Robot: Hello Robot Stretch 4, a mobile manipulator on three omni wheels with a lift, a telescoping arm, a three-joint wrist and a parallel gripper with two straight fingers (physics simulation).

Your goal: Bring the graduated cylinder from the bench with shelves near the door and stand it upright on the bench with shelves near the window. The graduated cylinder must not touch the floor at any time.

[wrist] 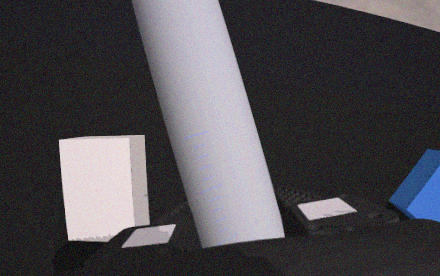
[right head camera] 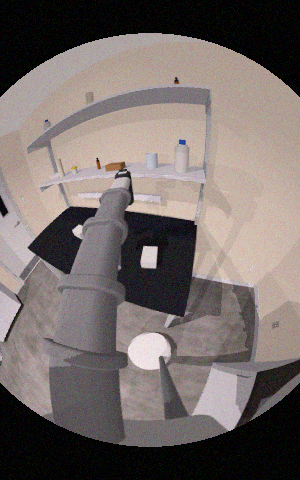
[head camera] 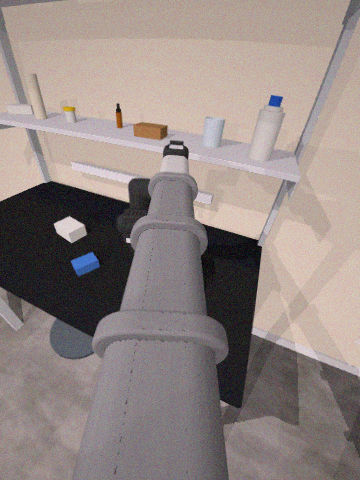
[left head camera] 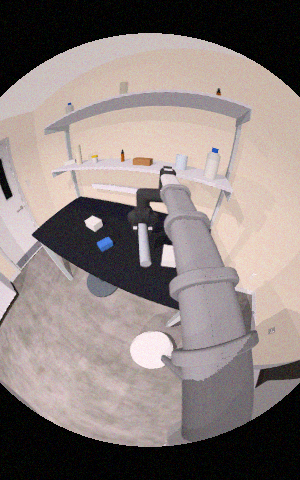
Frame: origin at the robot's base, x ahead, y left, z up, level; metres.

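Seen in the pictures: gripper, between the fingertips: (wrist: pixel 237 208) (left head camera: pixel 142 235); robot's base, origin of its link: (right head camera: pixel 150 349) (left head camera: pixel 150 348).
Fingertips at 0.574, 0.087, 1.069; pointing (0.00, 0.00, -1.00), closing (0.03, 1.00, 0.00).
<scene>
Offsets run from my fingertips to a thing's top centre, as dx, dy, dz. "spot": to the spot under its first point. Level surfaces: height alone.
The graduated cylinder {spot: -0.118, -0.012, +0.043} (left head camera: pixel 144 247) (wrist: pixel 210 115) is a long pale grey tube with small blue marks. My gripper (left head camera: pixel 142 228) (wrist: pixel 237 208) is shut on it near one end, with a finger on either side. The tube lies tilted across the wrist view and points toward the bench's front edge in the left head view. It appears raised above the black top of the bench with shelves {dz -0.182} (head camera: pixel 30 260) (left head camera: pixel 65 235) (right head camera: pixel 170 295). A door (left head camera: pixel 17 205) stands left of this bench. The arm hides the gripper's fingers in the head camera view. The bench near the window is not identifiable here.
A white box {-0.005, -0.159, -0.125} (left head camera: pixel 168 256) (right head camera: pixel 149 257) (wrist: pixel 100 187), a blue box {+0.086, +0.256, -0.143} (head camera: pixel 85 263) (left head camera: pixel 105 244) (wrist: pixel 422 187) and another white box {+0.297, +0.406, -0.125} (head camera: pixel 70 229) lie on the bench. A large bottle {spot: +0.181, -0.354, +0.354} (head camera: pixel 266 134) and a beaker {spot: +0.286, -0.210, +0.325} (head camera: pixel 213 132) stand on the lower shelf. A white round stool (left head camera: pixel 151 349) (right head camera: pixel 149 351) stands in front.
</scene>
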